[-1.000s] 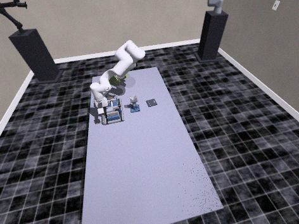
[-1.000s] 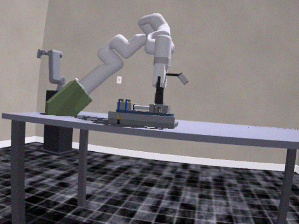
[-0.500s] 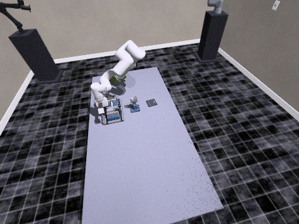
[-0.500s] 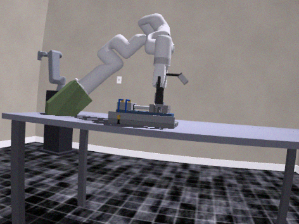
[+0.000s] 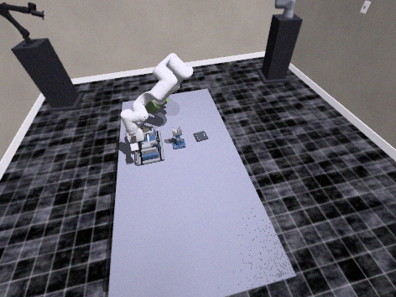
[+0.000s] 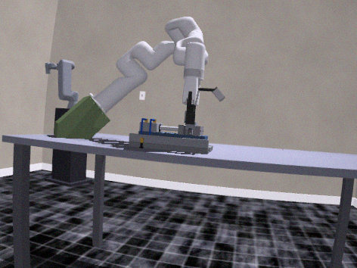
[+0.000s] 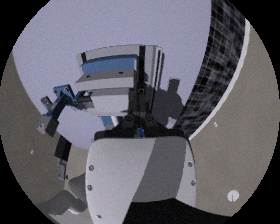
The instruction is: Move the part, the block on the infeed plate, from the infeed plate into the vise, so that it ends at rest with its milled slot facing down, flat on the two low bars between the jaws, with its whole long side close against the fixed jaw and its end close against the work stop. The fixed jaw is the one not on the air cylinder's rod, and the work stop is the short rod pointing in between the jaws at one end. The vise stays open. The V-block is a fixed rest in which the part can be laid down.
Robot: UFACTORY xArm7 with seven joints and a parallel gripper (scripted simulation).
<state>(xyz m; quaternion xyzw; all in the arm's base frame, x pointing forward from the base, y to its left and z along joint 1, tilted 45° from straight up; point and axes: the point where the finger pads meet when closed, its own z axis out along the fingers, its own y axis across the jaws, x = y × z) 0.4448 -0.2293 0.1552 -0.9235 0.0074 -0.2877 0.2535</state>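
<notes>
Right now my hand is 1 cm past the part, 4 cm to the right of it and 3 cm above it. Also, from my hand: air cylinder (17 cm behind, 3 cm to the left, 4 cm below); then blue vise bed (8 cm behind, 5 cm to the left, 8 cm below).
</notes>
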